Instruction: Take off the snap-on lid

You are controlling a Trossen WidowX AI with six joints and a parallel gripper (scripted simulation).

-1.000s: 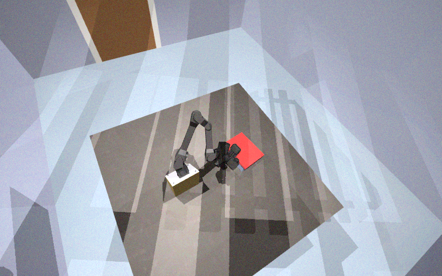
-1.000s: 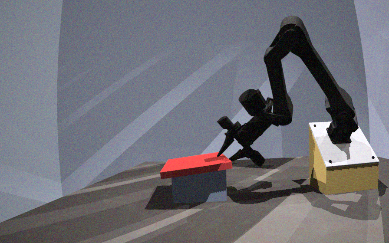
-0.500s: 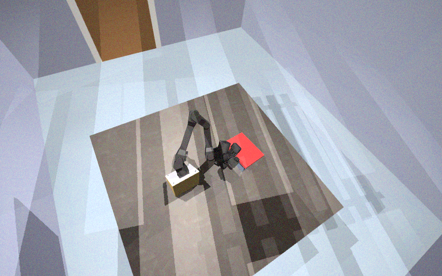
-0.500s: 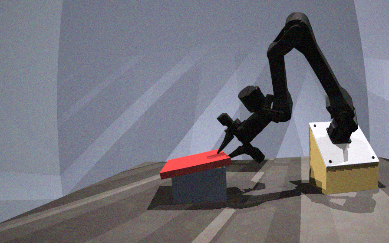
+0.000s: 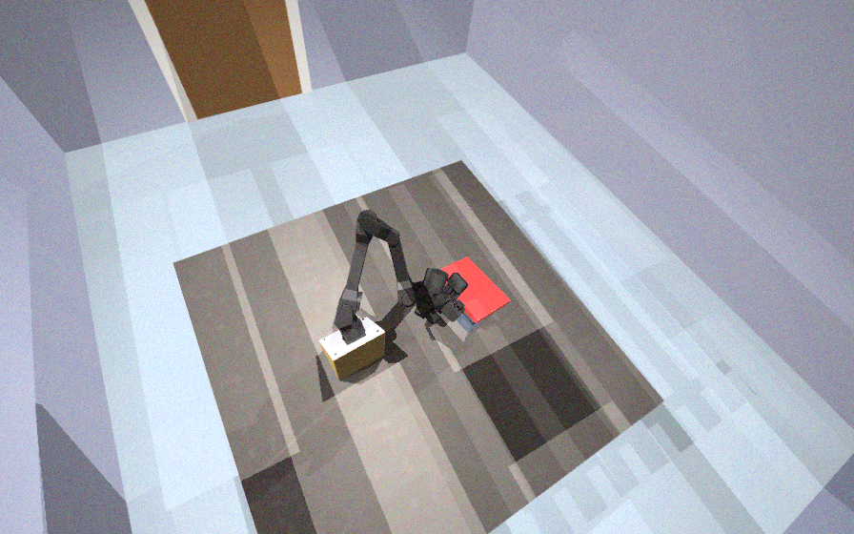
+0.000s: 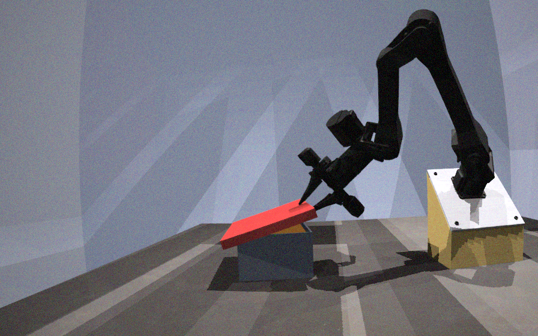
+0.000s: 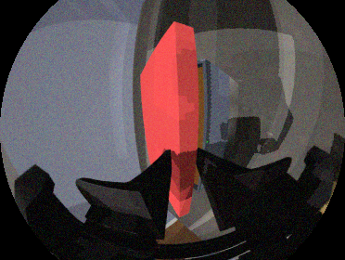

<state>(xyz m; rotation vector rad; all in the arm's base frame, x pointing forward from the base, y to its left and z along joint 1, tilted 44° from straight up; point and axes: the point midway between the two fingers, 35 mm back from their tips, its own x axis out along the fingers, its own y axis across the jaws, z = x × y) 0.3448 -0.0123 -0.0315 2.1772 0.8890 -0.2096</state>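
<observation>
Right now the red lid is 8 cm ahead of my gripper tip, 2 cm below it and 1 cm to the left of it. Also, from my gripper tip: storage box: 8 cm below, 7 cm ahead, 1 cm to the left.
</observation>
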